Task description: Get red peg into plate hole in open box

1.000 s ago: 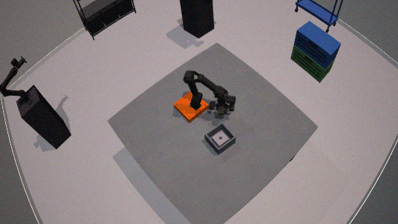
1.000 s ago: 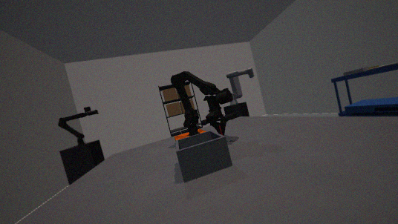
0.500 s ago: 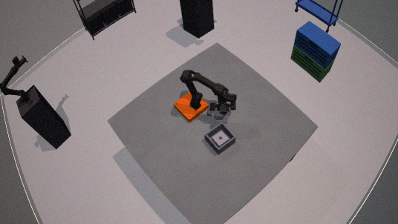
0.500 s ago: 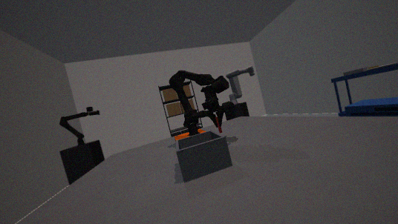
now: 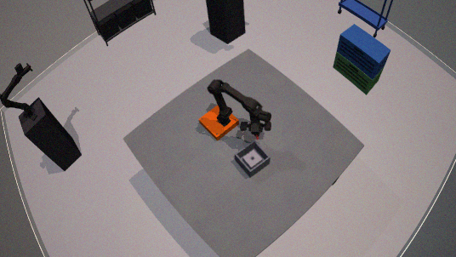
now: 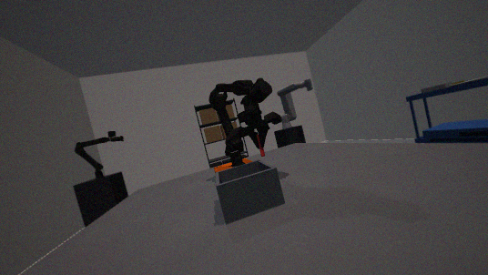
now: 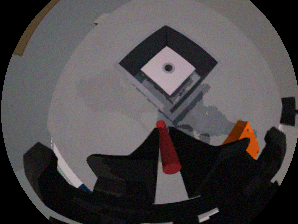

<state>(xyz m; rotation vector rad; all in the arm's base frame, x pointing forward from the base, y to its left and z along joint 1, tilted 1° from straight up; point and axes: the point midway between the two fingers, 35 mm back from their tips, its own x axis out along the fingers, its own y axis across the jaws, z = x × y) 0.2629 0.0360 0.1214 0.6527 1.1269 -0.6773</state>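
Now: the pale plate 60 mm ahead of my gripper tip, 100 mm to the right of it and 90 mm below it. Round my gripper tip: red peg (10 mm behind, 10 mm to the left, 10 mm above); grey box (60 mm ahead, 100 mm to the right, 110 mm below).
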